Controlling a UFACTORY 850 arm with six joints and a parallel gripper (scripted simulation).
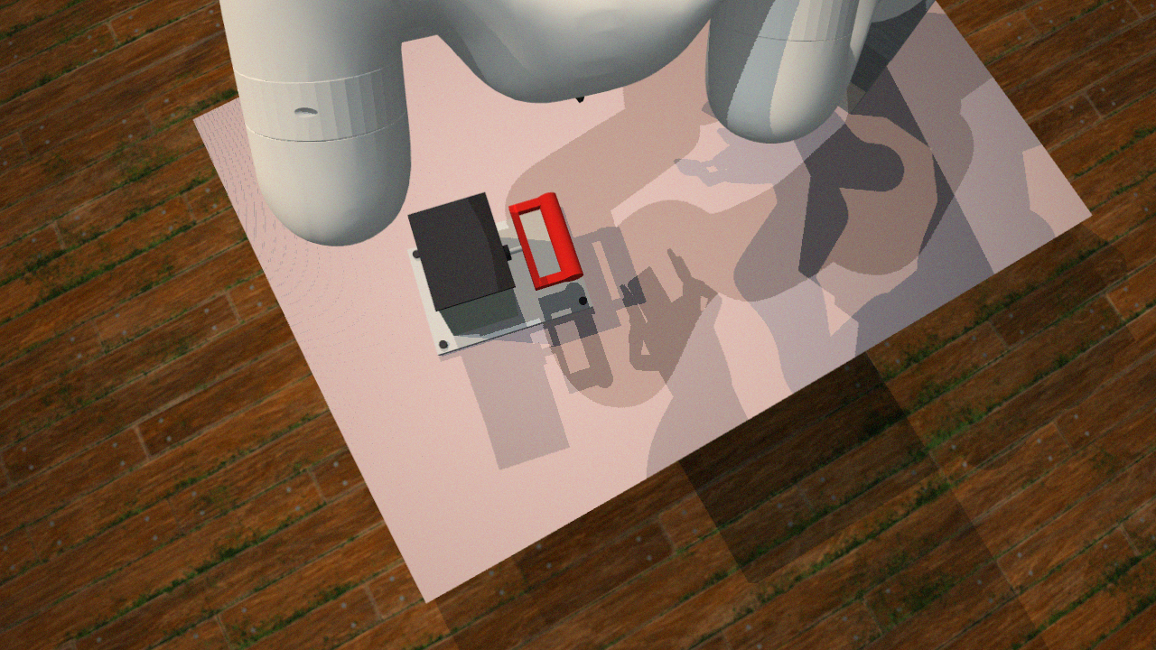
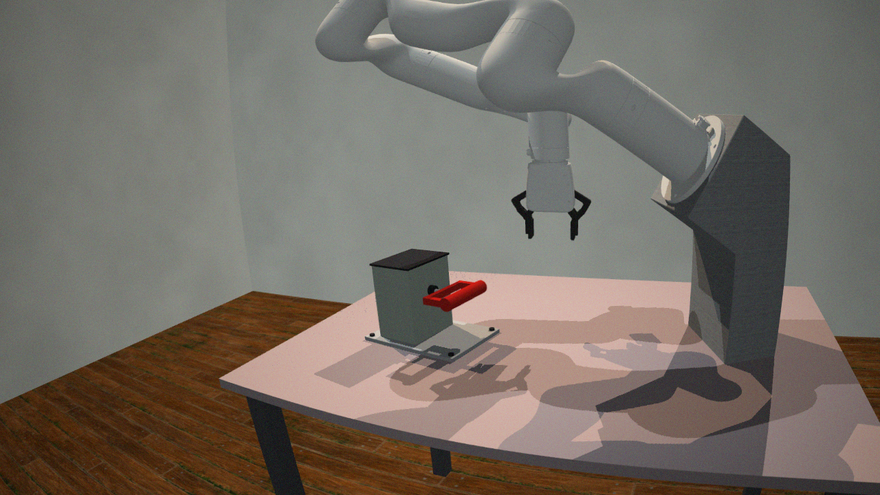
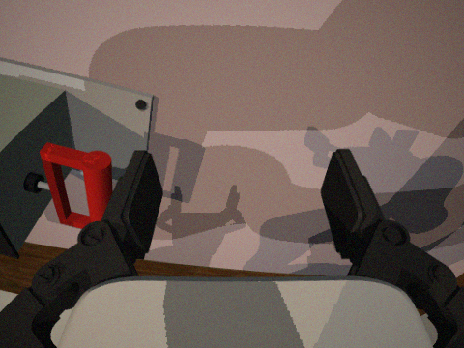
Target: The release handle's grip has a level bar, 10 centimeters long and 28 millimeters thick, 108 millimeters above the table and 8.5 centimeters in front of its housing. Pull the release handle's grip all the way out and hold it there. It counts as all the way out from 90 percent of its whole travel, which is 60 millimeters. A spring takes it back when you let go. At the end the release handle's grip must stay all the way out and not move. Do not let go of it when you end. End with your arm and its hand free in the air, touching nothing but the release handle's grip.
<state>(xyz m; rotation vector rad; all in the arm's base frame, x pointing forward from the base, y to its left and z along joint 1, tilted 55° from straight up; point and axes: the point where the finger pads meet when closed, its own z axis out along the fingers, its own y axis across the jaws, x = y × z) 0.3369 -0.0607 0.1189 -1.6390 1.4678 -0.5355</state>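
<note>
Right now the base plate is 20 cm below my hand, 20 cm ahead of it and 18 cm to the left of it.
</note>
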